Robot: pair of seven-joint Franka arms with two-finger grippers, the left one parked.
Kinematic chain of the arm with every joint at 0, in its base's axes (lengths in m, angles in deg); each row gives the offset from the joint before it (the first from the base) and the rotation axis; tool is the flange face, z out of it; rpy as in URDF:
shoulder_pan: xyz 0 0 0.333 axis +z
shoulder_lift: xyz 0 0 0 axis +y
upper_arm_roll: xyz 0 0 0.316 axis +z
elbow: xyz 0.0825 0 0 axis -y
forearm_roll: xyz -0.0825 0 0.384 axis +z
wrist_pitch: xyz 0 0 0 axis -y
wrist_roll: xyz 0.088 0 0 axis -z
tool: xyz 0 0 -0.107 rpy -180 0 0
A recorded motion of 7 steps. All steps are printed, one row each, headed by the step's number.
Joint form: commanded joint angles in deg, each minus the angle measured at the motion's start. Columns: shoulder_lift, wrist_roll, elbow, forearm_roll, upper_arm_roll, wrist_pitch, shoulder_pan.
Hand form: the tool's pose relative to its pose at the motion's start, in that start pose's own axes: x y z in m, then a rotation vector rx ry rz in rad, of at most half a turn. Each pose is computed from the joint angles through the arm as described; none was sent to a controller.
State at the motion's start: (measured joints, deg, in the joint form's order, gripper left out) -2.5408 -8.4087 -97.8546 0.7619 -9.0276 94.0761 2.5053
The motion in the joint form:
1: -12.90 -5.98 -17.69 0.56 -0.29 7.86 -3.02
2: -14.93 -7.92 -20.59 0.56 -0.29 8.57 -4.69
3: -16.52 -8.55 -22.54 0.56 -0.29 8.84 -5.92
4: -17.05 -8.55 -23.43 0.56 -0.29 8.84 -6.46
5: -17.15 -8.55 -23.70 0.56 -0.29 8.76 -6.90
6: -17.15 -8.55 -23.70 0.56 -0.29 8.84 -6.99
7: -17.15 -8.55 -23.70 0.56 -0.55 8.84 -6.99
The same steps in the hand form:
1: -0.0688 0.0234 0.0230 0.0341 0.0608 -0.0492
2: -0.0832 0.0348 0.0298 0.0388 0.0608 -0.0552
3: -0.0946 0.0426 0.0331 0.0428 0.0612 -0.0461
4: -0.0992 0.0458 0.0365 0.0458 0.0558 -0.0372
5: -0.1011 0.0489 0.0380 0.0472 0.0520 -0.0297
6: -0.1012 0.0496 0.0379 0.0468 0.0534 -0.0281
7: -0.1017 0.0518 0.0380 0.0482 0.0538 -0.0238

